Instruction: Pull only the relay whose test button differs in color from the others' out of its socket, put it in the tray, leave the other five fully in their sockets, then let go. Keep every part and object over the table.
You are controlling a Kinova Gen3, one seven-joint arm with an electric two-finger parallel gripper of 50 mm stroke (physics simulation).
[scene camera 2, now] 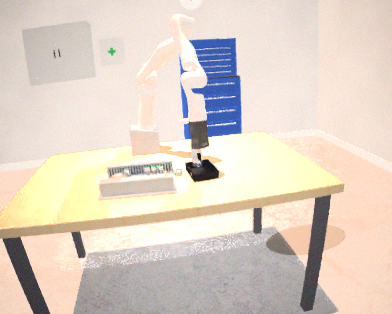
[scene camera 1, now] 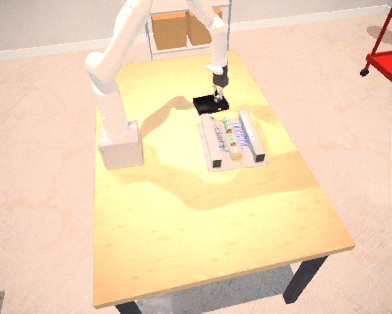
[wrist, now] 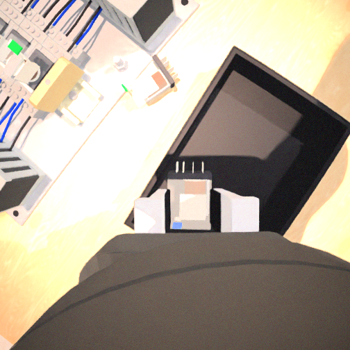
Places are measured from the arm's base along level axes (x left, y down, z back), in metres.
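Pixels of known places: gripper, fingertip midpoint: (scene camera 2: 197,161) (scene camera 1: 218,96); arm's base at its link origin: (scene camera 2: 145,127) (scene camera 1: 117,132).
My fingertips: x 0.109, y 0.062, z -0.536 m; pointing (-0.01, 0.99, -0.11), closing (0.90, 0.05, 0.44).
Ahead of a thing's pixels: the offset from my fingertips to its middle. "spot": to the spot under its first point.
A relay (wrist: 190,202) with a clear case, metal pins and a blue test button is held between the fingers of my gripper (scene camera 1: 218,97) (scene camera 2: 198,162) (wrist: 189,205). My gripper is shut on it, over the black tray {dx +0.027, dy +0.055, dz +0.030 m} (scene camera 1: 202,107) (scene camera 2: 205,175) (wrist: 250,125). In the wrist view the relay overlaps the tray's side nearest the socket panel; its exact height is unclear. Another relay {dx -0.071, dy +0.060, dz +0.070 m} (wrist: 152,87) (scene camera 2: 178,172) with a green button lies on its side, out of any socket, between panel and tray. Relays with green buttons, one of them (wrist: 22,67) near the panel's end, stand in the socket row.
The socket panel {spot: dx -0.291, dy +0.069, dz +0.211 m} (scene camera 1: 204,157) stands beside the tray, with tall grey wire ducts {dx -0.278, dy +0.040, dz -0.026 m} (scene camera 1: 251,135) (scene camera 2: 137,186) on both sides. Blue and black wires run from the sockets to the ducts. A tan block (wrist: 57,85) sits at the row's end. The arm's base (scene camera 1: 121,145) stands on the table.
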